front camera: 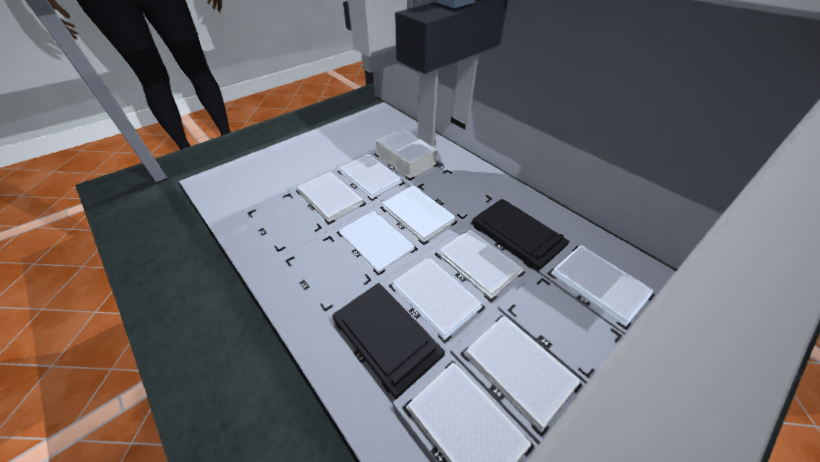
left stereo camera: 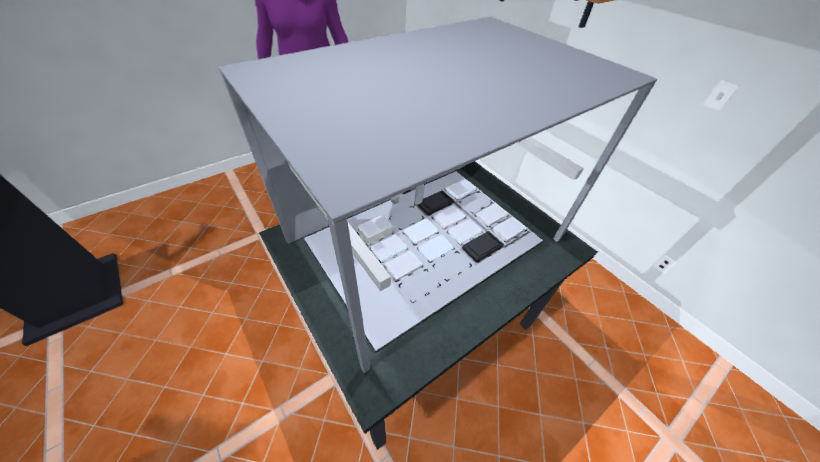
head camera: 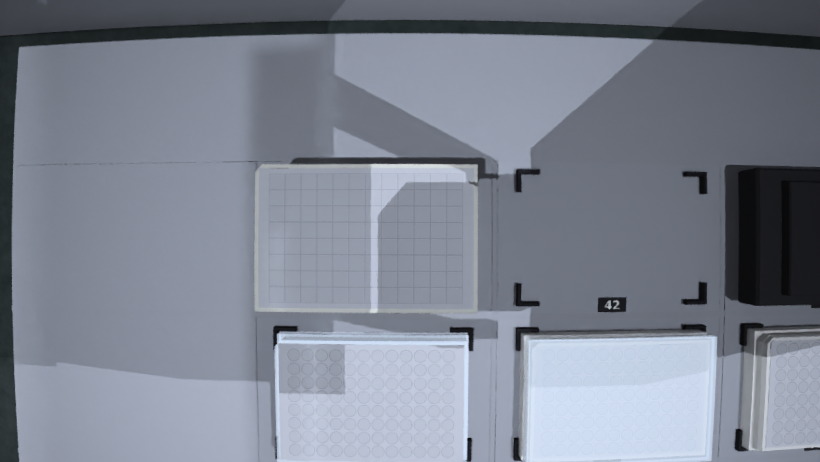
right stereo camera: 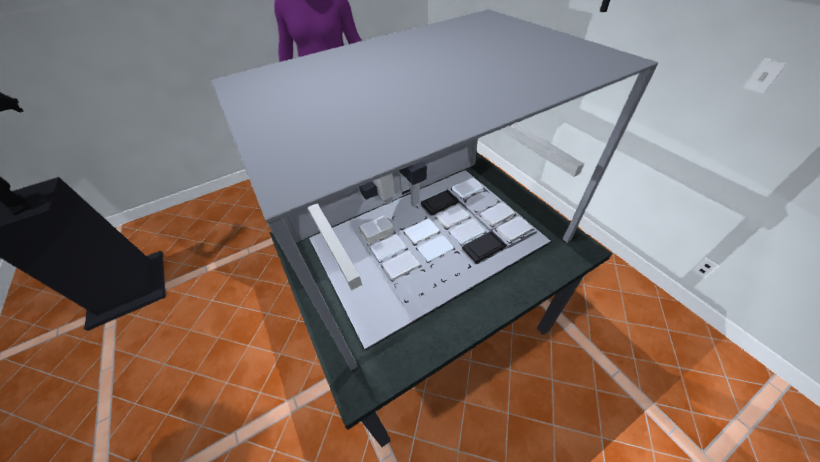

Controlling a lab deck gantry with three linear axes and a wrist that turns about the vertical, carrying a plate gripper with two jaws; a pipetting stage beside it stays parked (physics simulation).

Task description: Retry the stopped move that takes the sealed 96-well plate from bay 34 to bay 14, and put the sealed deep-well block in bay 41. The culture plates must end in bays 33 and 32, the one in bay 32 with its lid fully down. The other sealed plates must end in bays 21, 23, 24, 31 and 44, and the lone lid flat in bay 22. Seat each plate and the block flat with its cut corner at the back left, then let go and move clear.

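Frame: origin at the robot's base, x left, y back, z up, level; centimetres.
Where they show: gripper, fingertip midpoint: [front camera: 443,132] [left stereo camera: 412,197] [right stereo camera: 410,197]; robot's base at its link origin: [front camera: 250,213] [left stereo camera: 412,302] [right stereo camera: 406,302].
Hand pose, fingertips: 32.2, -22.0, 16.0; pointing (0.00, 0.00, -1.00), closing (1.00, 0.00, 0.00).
Things, the pixels of their top centre, and the offset from my fingertips, as dx, dy, dz. "pt": a spot on its surface instead.
- pale sealed deep-well block at its top centre: [head camera: 365,238] [front camera: 405,144] [left stereo camera: 375,226] [right stereo camera: 376,226] +4.2, +15.6, -11.8
- 96-well plate at its top centre: [front camera: 467,423] [right stereo camera: 514,227] [left stereo camera: 509,227] -27.9, -33.6, -13.1
- bay 32 at a spot on its surface: [head camera: 619,396] [front camera: 418,207] pt -6.1, -0.5, -14.3
- bay 33 at a spot on its surface: [front camera: 480,264] pt -7.4, -18.2, -14.6
- lone lid at its top centre: [front camera: 375,238] [right stereo camera: 435,247] [left stereo camera: 435,247] -17.2, -0.8, -15.2
- bay 43 at its top centre: [front camera: 521,224] [right stereo camera: 440,198] [left stereo camera: 435,199] +4.3, -17.6, -12.9
- bay 13 at its top centre: [front camera: 386,328] [right stereo camera: 484,243] [left stereo camera: 483,242] -27.8, -17.6, -12.9
- Bay 42's label at a spot on its surface: [head camera: 611,304] pt -0.4, -0.8, -16.0
My gripper [front camera: 446,133] [right stereo camera: 415,202] is open and empty, raised behind and right of the block. The pale sealed deep-well block [front camera: 405,150] [head camera: 367,241] [right stereo camera: 377,229] sits level on bay 41, cut corner at back left. The 96-well plate [front camera: 467,418] lies on bay 14. Culture plates are on bay 32 [front camera: 418,213] [head camera: 619,396], its lid looking level, and bay 33 [front camera: 480,264]. Sealed plates lie on bays 21 [front camera: 329,195], 23 [front camera: 437,297], 24 [front camera: 522,371], 31 [front camera: 370,175] [head camera: 372,396] and 44 [front camera: 593,281]. The lone lid [front camera: 376,239] lies flat on bay 22. The gripper does not show in the head view.
Black units stand on bay 43 [front camera: 516,228] [right stereo camera: 438,202] and bay 13 [front camera: 387,332]. Bay 42's label [head camera: 611,304] shows. A pale column [right stereo camera: 385,188] stands left of the gripper, and a pale beam [right stereo camera: 335,246] runs along the deck's left. A hood post [right stereo camera: 613,146] rises at the right.
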